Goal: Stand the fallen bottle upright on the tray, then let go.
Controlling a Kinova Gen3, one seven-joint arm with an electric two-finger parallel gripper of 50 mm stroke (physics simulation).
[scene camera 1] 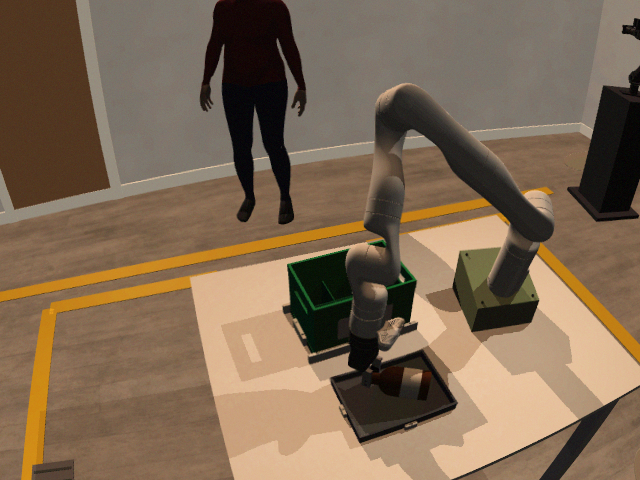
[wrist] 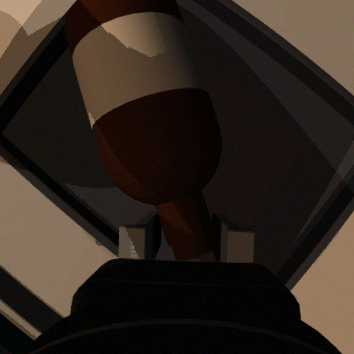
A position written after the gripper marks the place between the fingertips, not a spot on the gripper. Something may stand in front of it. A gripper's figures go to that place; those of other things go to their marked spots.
Labels:
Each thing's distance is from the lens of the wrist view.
gripper (wrist: pixel 185 228): 0.18 m
brown bottle (wrist: pixel 155 128): 0.13 m

